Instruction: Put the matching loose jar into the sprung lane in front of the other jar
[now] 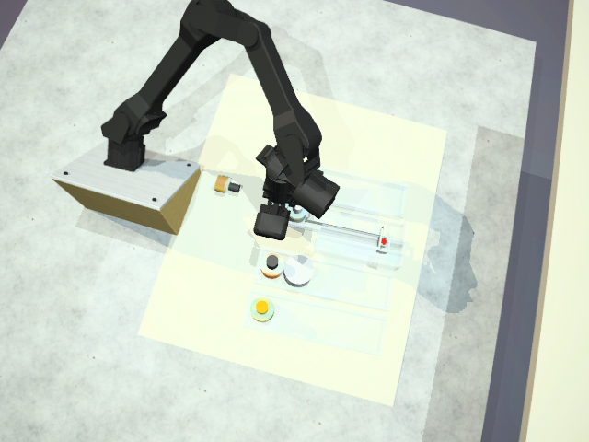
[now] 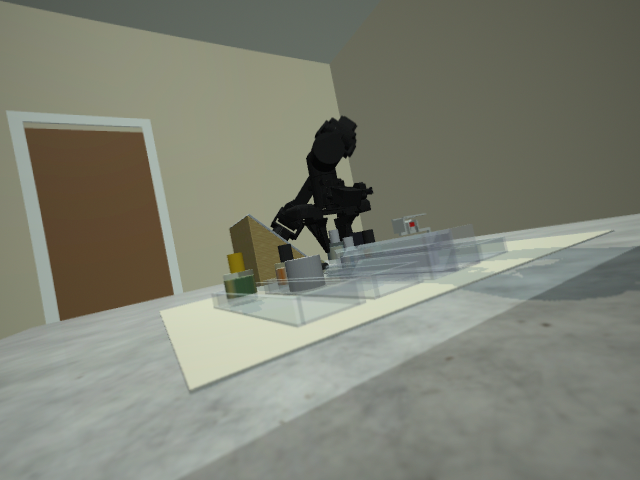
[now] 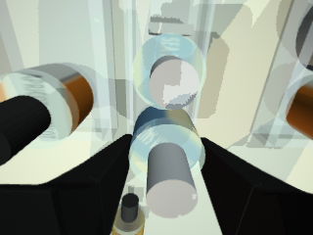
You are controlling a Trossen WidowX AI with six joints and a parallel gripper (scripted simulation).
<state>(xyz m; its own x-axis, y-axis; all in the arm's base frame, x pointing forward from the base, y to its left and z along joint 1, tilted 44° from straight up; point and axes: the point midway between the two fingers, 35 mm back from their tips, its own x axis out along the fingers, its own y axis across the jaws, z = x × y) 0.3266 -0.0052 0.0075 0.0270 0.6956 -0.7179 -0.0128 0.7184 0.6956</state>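
My gripper tip is now 12 cm to the left of the grey puck, 7 cm short of it and 2 cm above it. From my gripper tip the other things lie so: sprung lane: 16 cm ahead, 3 cm below, 2 cm to the right; red mark: 23 cm ahead, 3 cm to the right, 2 cm above.
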